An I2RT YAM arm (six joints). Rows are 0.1 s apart.
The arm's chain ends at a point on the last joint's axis. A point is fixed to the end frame.
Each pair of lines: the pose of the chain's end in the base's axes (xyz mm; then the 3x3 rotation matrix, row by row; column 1 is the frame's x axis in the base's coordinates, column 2 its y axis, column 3 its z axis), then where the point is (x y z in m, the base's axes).
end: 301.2 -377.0 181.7; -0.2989 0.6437 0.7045; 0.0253 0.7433 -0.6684; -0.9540 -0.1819 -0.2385
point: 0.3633 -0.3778 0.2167
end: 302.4 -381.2 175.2; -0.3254 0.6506 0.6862; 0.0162 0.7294 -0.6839; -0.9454 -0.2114 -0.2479
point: 0.3655 -0.3826 0.2085
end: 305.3 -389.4 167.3; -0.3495 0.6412 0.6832; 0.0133 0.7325 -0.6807; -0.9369 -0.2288 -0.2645
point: 0.3692 -0.3904 0.1989
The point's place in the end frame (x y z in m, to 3 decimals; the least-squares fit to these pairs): -0.052 0.033 0.036
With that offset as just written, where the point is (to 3 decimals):
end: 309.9 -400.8 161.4; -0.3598 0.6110 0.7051; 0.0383 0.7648 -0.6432; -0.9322 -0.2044 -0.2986
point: 0.374 -0.401 0.192
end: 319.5 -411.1 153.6; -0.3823 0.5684 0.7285; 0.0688 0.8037 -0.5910; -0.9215 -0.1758 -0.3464
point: 0.384 -0.409 0.183
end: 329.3 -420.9 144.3; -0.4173 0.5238 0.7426; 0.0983 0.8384 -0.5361; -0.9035 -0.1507 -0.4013
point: 0.395 -0.418 0.172
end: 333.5 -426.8 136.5; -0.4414 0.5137 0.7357; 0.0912 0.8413 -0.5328; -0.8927 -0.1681 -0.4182
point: 0.400 -0.423 0.162
